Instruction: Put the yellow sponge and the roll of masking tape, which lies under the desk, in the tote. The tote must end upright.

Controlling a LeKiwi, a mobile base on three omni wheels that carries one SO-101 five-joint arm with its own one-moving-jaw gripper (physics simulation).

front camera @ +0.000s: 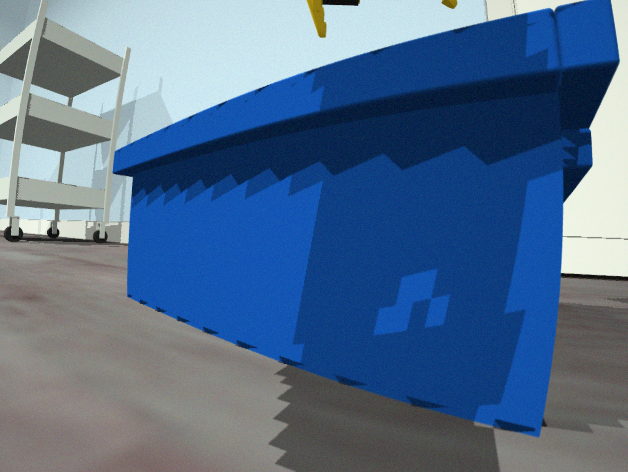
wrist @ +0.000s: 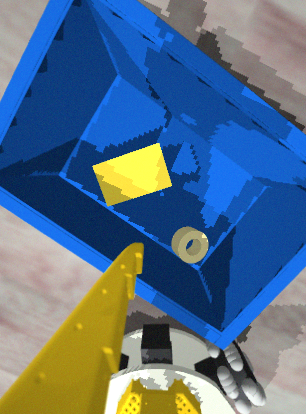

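Seen in the pictures: hand at its tool point: (front camera: 326,30) (wrist: 142,254); arm's base at its link origin: (wrist: 157,393).
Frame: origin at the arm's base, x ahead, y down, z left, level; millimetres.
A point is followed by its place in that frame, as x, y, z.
The blue tote (front camera: 228,253) @[211, 44, 36] (wrist: 50,231) @[241, -31, 86] stands upright on the floor, close in the front view. In the wrist view the yellow sponge (wrist: 134,172) @[291, 46, 14] lies flat on the tote's bottom, left of the middle. The roll of masking tape (wrist: 179,242) @[193, 49, -40] shows inside the tote, near the bottom's lower right corner, apart from the sponge; whether it rests flat or tilted is hard to tell. My gripper (front camera: 385,20) is open and empty, above the tote's near rim. In the wrist view one notched yellow jaw shows, its tip over the tote's near wall. The tote's inside is hidden in the front view.
A white shelf cart (front camera: 83,46) @[992, -607, 817] on casters stands at the left, behind the tote. A pale cabinet or wall panel (front camera: 599,218) @[577, -38, -612] is at the right behind it. My base's wheel (wrist: 232,375) is close to the tote's near corner in the wrist view.
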